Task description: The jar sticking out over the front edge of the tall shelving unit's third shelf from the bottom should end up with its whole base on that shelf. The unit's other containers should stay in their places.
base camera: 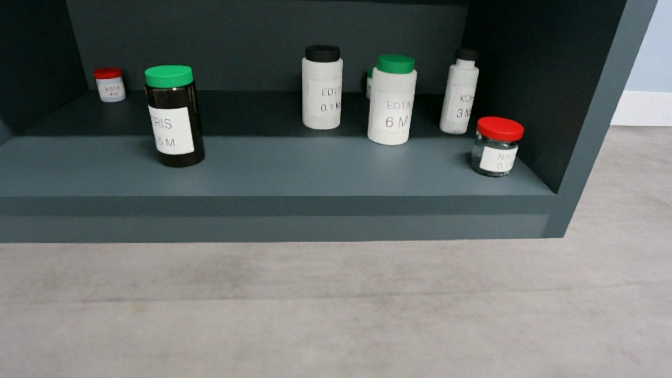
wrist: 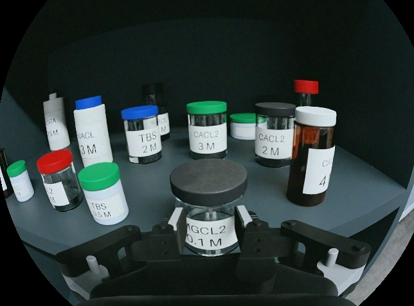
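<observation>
The clear glass jar with a dark grey lid and an MGCL2 0.1 M label (wrist: 208,220) stands upright at the front of the shelf (wrist: 150,200) in the wrist view. My gripper (wrist: 210,218) is partly open, its fingertips at the left and right of the jar's lower front, with no grip on it. The gripper hides the shelf edge below the jar, so I cannot tell how much of the base is over the shelf. The gripper and this jar do not show in the base camera view.
A green-lidded TBS jar (wrist: 104,194) stands left of the jar, and a brown white-lidded bottle (wrist: 311,160) stands right. Behind are CACL2 jars (wrist: 207,131) (wrist: 273,135) and a blue-lidded TBS jar (wrist: 143,136). The base camera shows a low shelf (base camera: 250,172) with several containers.
</observation>
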